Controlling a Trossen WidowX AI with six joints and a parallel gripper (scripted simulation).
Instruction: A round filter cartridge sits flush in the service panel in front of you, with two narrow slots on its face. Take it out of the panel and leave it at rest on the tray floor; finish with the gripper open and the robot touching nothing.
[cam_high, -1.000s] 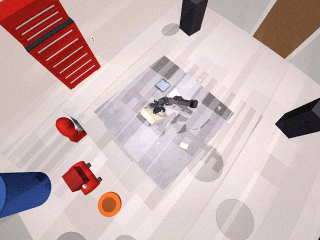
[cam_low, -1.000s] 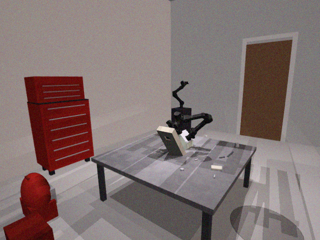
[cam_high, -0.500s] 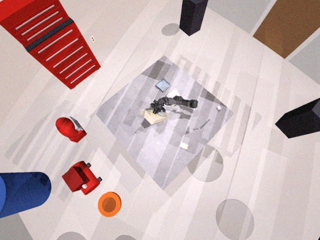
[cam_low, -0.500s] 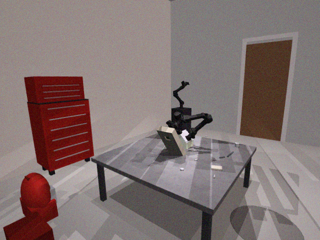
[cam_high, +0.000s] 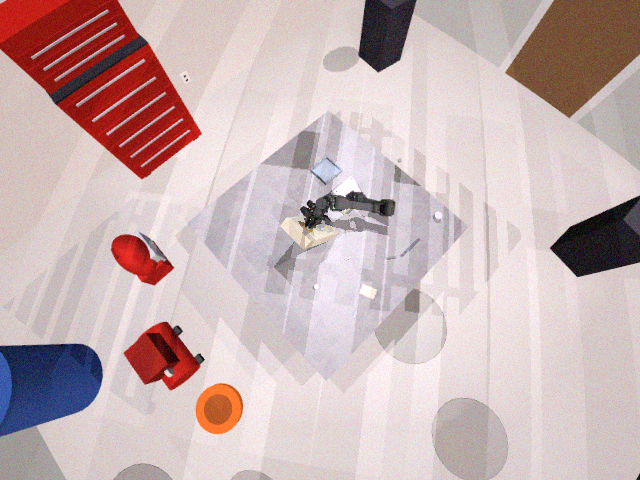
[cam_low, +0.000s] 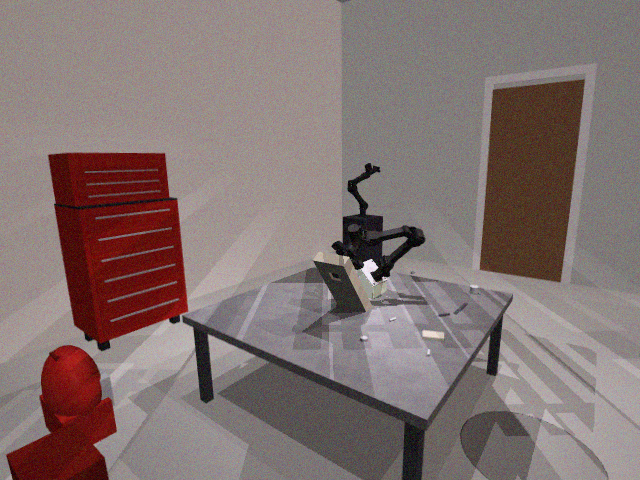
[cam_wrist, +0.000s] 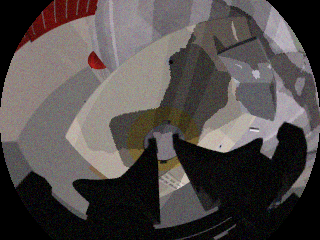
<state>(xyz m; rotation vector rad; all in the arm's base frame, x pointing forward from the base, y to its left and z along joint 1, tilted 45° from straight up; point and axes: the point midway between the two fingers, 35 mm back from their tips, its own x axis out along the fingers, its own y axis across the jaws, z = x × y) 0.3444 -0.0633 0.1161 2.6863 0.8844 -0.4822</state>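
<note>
Now: gripper tip 1 cm short of the round filter cartridge and 1 cm above it. Round my gripper tip: small block: 46 cm to the left, 24 cm below, 8 cm behind; then beige service panel: 8 cm below, 3 cm behind; then square tray: 39 cm behind, 33 cm to the right, 24 cm below.
</note>
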